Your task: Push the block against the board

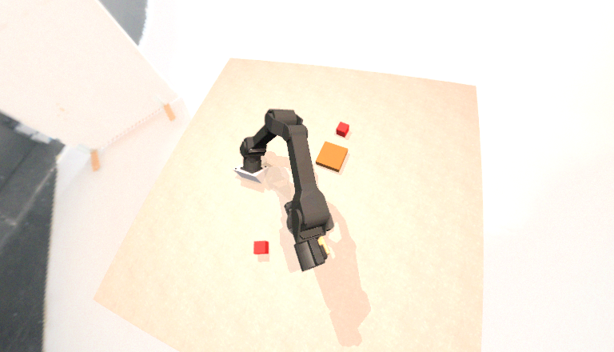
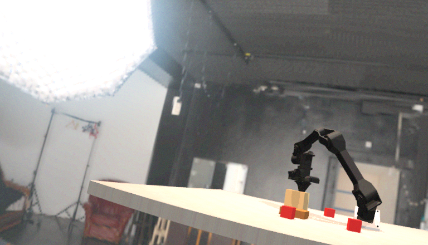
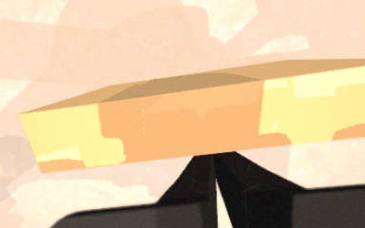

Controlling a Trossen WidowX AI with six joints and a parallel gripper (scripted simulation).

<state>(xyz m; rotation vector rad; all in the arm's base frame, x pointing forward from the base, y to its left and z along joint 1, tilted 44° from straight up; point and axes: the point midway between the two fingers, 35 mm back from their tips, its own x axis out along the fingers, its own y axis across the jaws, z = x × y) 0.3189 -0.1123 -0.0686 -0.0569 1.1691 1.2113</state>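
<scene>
The orange square block is 5 cm behind my gripper tip, 31 cm to the left of it and 6 cm below it. Also, from my gripper tip: pale yellow board (1 cm ahead, 2 cm to the left, 3 cm below).
</scene>
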